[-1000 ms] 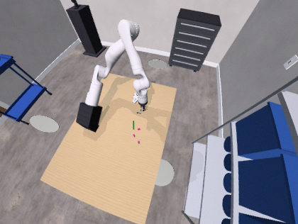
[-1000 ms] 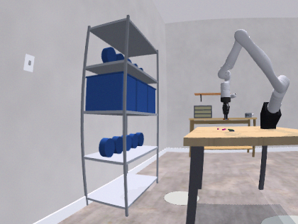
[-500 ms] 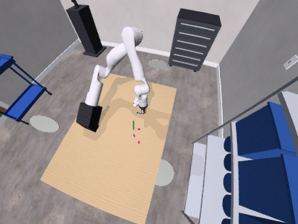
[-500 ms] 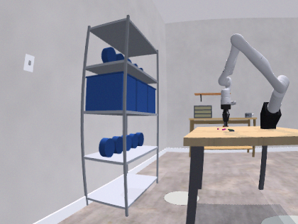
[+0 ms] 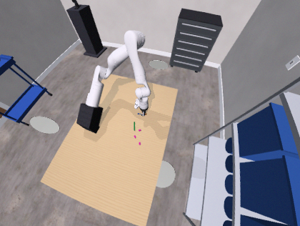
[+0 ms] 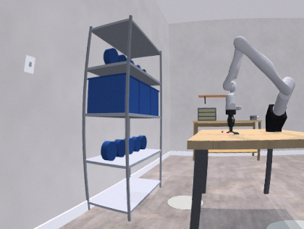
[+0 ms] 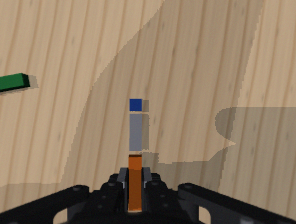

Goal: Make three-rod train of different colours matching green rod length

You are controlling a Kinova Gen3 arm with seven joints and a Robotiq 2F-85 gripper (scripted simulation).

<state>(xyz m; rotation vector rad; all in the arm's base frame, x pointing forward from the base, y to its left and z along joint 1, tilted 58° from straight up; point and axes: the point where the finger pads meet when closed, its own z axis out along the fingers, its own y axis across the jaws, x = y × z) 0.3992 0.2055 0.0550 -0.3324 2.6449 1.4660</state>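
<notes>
The orange rod is 1 cm below my hand. From my hand the other things lie so: grey rod: 4 cm behind, 3 cm below, 1 cm to the right; small blue rod: 6 cm behind, 3 cm below, 1 cm to the right; green rod: 14 cm to the right, 4 cm behind, 3 cm below.
</notes>
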